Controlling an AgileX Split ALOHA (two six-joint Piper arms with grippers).
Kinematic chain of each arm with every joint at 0, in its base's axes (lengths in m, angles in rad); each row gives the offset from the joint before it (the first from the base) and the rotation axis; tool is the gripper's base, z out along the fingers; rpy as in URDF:
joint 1: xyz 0 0 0.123 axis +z
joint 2: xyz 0 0 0 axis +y
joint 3: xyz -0.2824 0 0.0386 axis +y
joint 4: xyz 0.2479 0 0.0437 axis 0.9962 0 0.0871
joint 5: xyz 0 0 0 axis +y
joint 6: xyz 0.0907 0 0.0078 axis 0.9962 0 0.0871
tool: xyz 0 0 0 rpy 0 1.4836 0
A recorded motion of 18 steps. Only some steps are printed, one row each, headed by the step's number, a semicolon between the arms.
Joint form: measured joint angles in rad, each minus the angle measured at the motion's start. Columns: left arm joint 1, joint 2, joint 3, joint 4, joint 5, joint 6; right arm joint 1, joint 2, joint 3, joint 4, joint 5, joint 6.
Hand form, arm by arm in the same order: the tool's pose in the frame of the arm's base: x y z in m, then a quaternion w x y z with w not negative. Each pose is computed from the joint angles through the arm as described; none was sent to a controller.
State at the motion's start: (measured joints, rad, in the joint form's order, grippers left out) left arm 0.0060 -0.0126 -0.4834 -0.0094 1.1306 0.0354; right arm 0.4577 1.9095 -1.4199 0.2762 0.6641 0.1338
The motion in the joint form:
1: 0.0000 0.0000 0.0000 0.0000 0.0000 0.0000; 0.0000 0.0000 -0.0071 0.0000 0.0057 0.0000
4: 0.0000 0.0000 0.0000 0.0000 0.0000 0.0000; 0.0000 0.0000 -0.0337 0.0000 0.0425 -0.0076
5: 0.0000 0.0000 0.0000 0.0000 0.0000 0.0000; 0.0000 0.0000 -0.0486 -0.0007 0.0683 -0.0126
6: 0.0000 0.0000 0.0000 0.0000 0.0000 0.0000; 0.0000 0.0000 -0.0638 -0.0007 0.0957 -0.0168
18: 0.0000 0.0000 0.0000 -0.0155 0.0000 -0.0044; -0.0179 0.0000 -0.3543 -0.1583 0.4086 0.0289
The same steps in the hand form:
1: -0.0080 -0.0008 0.2670 0.48964 0.01315 0.87181 0.00545; 0.3654 0.1972 0.2225 0.20504 -0.07261 0.95984 0.17720
4: -0.0080 -0.0008 0.2670 0.48964 0.01315 0.87181 0.00545; 0.3661 0.1983 0.2286 0.20028 -0.07994 0.96021 0.17748
5: -0.0080 -0.0008 0.2670 0.48964 0.01315 0.87181 0.00545; 0.3660 0.1988 0.2318 0.19534 -0.08503 0.96092 0.17674
6: -0.0080 -0.0008 0.2670 0.48964 0.01315 0.87181 0.00545; 0.3658 0.1992 0.2350 0.18962 -0.08969 0.96174 0.17622
18: -0.0080 -0.0021 0.2670 0.48976 0.01179 0.87177 -0.00336; 0.3772 0.1879 0.3049 0.19585 -0.11865 0.96597 0.12026

